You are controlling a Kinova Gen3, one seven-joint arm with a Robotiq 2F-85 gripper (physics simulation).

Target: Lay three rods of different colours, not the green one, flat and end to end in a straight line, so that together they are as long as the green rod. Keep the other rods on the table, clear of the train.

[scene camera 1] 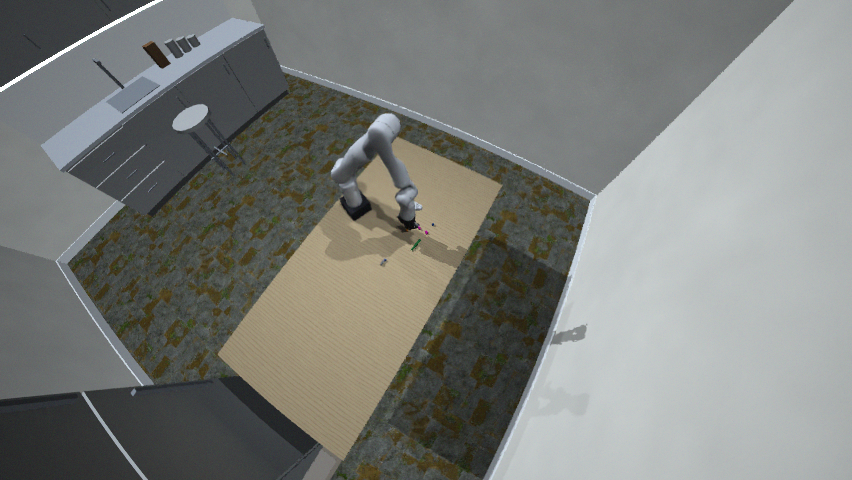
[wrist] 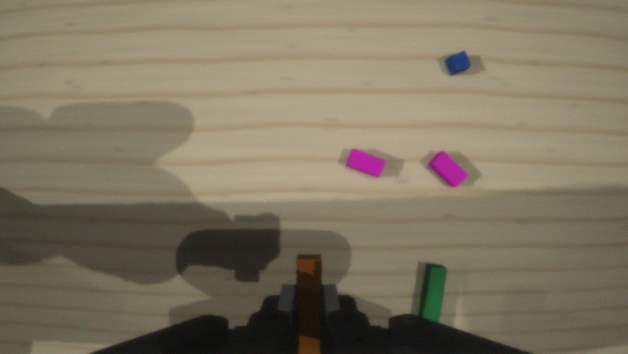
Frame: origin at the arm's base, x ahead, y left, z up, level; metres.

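Seen in the pictures: gripper, fingertip midpoint: (scene camera 1: 408,228) (wrist: 309,306); arm's base at its link origin: (scene camera 1: 354,200).
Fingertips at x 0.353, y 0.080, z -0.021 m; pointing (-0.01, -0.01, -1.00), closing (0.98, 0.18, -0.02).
Pixels of each thing's top centre, then the offset from my fingertips to it. Level surfaces: height alone.
- orange rod at its top centre: (wrist: 309,308) dx +0.000, dy +0.002, dz +0.009 m
- green rod at its top centre: (wrist: 429,332) (scene camera 1: 415,244) dx +0.076, dy -0.025, dz -0.063 m
- small blue piece at its top centre: (wrist: 460,60) (scene camera 1: 433,224) dx +0.065, dy +0.138, dz -0.063 m
- greyish item at its top centre: (scene camera 1: 382,262) dx +0.008, dy -0.228, dz -0.063 m
- wooden table top at its surface level: dz -0.072 m
My gripper (scene camera 1: 409,225) (wrist: 309,306) is shut on the orange rod (wrist: 309,272), which points forward between the fingertips and appears raised above the table. The green rod (scene camera 1: 416,245) (wrist: 433,292) lies flat to the right of the gripper in the wrist view, its near end hidden by the gripper. Two short magenta rods (scene camera 1: 426,232) (wrist: 366,163) (wrist: 448,169) lie apart and at different angles, ahead and to the right in the wrist view. A small blue piece (scene camera 1: 432,224) (wrist: 458,63) lies beyond them.
Another small blue and greyish item (scene camera 1: 383,262) lies on the wooden table top (scene camera 1: 333,333), apart from the others in the scene view; it is too small to make out. The arm's shadow covers part of the table around the gripper. A stool (scene camera 1: 190,118) stands by the counter.
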